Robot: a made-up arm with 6 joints.
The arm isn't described. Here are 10 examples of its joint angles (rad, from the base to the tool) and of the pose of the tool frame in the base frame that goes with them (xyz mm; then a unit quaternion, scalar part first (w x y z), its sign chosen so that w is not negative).
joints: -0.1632 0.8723 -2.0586 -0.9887 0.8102 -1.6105
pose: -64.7 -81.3 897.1 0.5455 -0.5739 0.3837 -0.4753
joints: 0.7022 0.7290 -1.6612 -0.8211 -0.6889 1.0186
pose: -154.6 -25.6 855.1 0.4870 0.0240 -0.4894 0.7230
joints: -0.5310 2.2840 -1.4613 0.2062 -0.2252 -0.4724
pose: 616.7 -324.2 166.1 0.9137 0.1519 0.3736 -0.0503
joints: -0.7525 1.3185 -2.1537 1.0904 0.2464 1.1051
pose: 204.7 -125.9 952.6 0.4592 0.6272 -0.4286 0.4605
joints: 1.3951 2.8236 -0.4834 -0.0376 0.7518 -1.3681
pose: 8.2 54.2 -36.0 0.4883 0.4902 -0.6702 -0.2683
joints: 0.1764 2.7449 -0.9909 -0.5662 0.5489 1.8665
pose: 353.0 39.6 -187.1 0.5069 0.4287 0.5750 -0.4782
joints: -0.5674 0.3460 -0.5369 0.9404 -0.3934 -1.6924
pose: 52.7 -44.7 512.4 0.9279 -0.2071 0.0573 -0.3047
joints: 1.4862 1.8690 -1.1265 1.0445 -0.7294 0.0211
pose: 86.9 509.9 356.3 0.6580 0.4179 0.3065 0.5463
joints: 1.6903 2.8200 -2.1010 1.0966 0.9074 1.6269
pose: -190.6 693.3 -39.1 0.2153 0.4618 0.8311 -0.2227
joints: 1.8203 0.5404 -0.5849 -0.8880 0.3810 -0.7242
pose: 2.3 81.4 463.4 0.4586 -0.6397 -0.1935 0.5857
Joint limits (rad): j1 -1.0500..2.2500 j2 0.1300..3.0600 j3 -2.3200..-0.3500 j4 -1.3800..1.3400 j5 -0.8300..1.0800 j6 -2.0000..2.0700
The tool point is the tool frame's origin. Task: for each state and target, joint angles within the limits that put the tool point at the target. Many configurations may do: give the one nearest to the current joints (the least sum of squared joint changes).
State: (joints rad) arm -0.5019 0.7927 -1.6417 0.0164 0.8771 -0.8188
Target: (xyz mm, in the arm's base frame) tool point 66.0 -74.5 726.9
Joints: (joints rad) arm -0.7053 0.7651 -1.5566 -0.3645 1.0015 -0.8916
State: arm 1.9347 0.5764 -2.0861 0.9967 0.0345 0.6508
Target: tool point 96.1 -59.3 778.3
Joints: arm 2.2500 0.6060 -1.3183 1.3400 -0.6104 0.8055
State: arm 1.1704 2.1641 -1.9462 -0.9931 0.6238 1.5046
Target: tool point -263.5 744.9 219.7
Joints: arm 1.9050 2.6151 -2.3134 -0.9932 0.4059 1.5353
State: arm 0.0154 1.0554 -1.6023 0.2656 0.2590 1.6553
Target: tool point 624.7 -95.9 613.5
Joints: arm -0.1765 1.8289 -1.8523 0.2670 0.2212 1.6612
